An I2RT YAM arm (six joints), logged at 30 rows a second.
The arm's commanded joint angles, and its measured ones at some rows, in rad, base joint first. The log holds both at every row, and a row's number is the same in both.
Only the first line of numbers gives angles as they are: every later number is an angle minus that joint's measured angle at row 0.
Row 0, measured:
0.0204 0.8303 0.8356 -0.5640 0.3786 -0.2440
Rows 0 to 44, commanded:
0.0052 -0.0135 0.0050 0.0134 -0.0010 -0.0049
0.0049 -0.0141 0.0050 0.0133 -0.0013 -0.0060
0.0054 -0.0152 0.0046 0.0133 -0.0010 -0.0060
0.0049 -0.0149 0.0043 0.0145 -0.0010 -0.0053
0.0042 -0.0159 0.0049 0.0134 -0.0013 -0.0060
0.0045 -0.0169 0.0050 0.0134 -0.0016 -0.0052
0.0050 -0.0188 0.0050 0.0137 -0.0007 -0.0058
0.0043 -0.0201 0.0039 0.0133 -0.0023 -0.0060
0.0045 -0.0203 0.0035 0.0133 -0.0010 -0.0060
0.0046 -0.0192 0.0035 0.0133 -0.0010 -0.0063
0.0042 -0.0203 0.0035 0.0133 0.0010 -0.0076
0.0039 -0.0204 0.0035 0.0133 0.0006 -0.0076
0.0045 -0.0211 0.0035 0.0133 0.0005 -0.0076
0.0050 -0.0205 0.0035 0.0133 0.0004 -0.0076
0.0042 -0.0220 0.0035 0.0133 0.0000 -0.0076
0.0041 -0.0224 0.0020 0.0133 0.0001 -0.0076
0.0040 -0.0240 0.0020 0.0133 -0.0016 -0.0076
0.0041 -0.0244 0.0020 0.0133 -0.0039 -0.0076
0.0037 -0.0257 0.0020 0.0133 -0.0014 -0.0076
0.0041 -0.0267 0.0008 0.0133 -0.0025 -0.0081
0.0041 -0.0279 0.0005 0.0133 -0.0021 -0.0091
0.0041 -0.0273 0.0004 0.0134 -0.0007 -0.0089
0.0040 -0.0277 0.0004 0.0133 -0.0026 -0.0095
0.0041 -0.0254 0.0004 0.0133 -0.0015 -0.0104
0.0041 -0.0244 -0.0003 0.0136 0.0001 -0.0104
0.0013 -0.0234 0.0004 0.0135 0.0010 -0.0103
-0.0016 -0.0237 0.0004 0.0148 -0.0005 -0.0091
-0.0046 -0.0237 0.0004 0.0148 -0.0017 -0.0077
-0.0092 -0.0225 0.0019 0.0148 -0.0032 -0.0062
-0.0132 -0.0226 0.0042 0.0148 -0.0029 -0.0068
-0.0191 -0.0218 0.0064 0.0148 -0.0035 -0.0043
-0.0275 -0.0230 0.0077 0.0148 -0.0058 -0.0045
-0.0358 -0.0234 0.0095 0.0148 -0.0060 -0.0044
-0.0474 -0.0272 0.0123 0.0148 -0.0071 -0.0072
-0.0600 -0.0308 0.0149 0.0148 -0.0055 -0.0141
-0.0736 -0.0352 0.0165 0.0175 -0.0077 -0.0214
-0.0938 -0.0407 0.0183 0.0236 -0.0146 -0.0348
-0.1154 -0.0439 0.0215 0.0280 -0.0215 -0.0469
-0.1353 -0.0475 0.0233 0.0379 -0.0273 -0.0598
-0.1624 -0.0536 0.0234 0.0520 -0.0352 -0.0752
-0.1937 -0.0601 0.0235 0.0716 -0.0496 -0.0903
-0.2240 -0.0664 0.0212 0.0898 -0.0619 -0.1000
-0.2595 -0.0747 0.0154 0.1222 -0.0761 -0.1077
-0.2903 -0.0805 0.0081 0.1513 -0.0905 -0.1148
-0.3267 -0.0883 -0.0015 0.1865 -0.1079 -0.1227
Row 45, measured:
-0.2682 -0.0599 0.0004 0.0687 -0.0568 -0.0839
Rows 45 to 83, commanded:
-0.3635 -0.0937 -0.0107 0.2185 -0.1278 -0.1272
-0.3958 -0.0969 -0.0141 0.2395 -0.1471 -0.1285
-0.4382 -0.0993 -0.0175 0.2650 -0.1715 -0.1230
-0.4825 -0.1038 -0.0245 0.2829 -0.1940 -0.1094
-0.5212 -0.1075 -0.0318 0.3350 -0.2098 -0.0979
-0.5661 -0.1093 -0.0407 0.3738 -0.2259 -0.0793
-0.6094 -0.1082 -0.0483 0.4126 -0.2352 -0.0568
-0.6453 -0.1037 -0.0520 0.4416 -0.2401 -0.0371
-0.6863 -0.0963 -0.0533 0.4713 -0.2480 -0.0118
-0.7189 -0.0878 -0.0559 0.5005 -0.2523 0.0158
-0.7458 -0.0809 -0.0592 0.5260 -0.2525 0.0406
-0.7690 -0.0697 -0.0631 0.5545 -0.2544 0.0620
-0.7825 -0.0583 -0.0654 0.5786 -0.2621 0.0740
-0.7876 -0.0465 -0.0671 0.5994 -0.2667 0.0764
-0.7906 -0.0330 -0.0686 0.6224 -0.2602 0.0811
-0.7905 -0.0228 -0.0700 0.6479 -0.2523 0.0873
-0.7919 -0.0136 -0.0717 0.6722 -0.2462 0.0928
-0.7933 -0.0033 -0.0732 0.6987 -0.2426 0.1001
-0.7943 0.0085 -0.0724 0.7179 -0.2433 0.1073
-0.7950 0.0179 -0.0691 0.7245 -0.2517 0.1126
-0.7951 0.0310 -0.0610 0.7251 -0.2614 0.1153
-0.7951 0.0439 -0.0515 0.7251 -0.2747 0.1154
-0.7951 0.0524 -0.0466 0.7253 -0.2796 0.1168
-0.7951 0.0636 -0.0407 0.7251 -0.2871 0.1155
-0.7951 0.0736 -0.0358 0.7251 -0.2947 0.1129
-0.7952 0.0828 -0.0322 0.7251 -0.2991 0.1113
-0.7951 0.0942 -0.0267 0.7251 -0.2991 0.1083
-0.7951 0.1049 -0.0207 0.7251 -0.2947 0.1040
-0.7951 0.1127 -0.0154 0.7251 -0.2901 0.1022
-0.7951 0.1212 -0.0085 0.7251 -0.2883 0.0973
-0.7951 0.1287 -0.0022 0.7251 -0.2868 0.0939
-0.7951 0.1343 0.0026 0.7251 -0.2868 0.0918
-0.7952 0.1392 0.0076 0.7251 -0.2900 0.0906
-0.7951 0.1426 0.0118 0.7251 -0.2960 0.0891
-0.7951 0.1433 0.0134 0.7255 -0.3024 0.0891
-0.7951 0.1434 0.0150 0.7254 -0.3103 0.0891
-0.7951 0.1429 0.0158 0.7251 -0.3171 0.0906
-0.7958 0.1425 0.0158 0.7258 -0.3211 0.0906
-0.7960 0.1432 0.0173 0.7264 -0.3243 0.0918
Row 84, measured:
-0.7923 0.1472 -0.0149 0.6989 -0.3017 0.0947
